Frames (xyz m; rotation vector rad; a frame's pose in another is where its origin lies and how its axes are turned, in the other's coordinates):
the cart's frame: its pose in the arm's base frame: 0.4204 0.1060 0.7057 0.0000 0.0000 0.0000
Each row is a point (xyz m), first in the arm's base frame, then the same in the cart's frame.
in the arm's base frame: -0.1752 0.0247 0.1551
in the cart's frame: -0.5956 -0.0813 -0.5506
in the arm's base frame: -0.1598 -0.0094 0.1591
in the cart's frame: -0.5802 -0.1154 -0.5466
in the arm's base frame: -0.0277 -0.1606 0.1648
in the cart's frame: -0.4481 -0.2666 -0.5409
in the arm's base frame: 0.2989 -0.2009 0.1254
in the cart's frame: -0.1215 -0.3069 -0.5803
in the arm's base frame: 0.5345 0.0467 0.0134
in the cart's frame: 0.1141 -0.0593 -0.6923
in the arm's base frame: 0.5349 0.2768 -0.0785
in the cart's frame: 0.1145 0.1708 -0.7842
